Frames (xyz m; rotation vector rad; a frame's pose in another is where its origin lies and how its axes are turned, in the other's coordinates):
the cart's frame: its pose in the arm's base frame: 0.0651 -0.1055 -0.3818 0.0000 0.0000 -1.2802
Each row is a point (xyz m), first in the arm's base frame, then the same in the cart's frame.
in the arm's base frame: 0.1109 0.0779 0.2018
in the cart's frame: -0.1626 0.0964 0.5836
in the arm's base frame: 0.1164 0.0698 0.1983
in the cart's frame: -0.1533 0.0994 0.5801
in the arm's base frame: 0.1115 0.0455 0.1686
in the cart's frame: -0.1314 0.0877 0.5504
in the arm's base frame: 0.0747 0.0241 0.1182
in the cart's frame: -0.1214 0.0463 0.5000
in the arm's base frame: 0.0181 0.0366 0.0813
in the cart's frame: -0.1496 -0.0043 0.4631
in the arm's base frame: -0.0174 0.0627 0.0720
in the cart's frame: -0.1848 -0.0308 0.4538
